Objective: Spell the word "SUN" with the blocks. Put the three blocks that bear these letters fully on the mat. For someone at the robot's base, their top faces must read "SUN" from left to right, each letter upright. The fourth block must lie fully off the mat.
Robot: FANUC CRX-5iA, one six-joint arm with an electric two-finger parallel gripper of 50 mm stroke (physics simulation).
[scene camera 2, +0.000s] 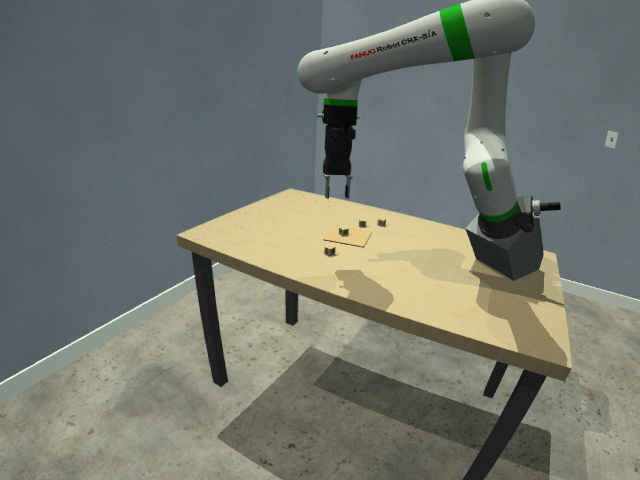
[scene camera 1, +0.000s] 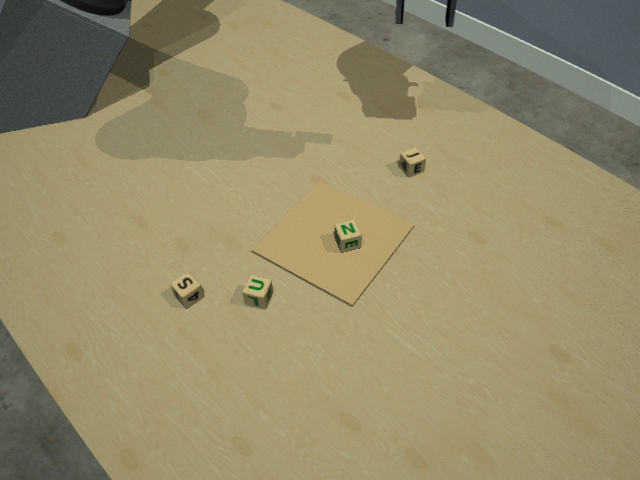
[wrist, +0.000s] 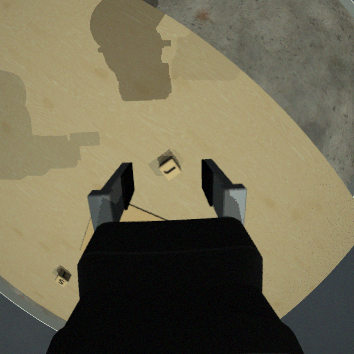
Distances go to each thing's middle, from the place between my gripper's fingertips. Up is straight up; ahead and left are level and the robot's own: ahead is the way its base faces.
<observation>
Right now my hand is 60 mm short of the mat (scene camera 1: pixel 303 243), 180 mm to the left of it and 190 mm above it.
</observation>
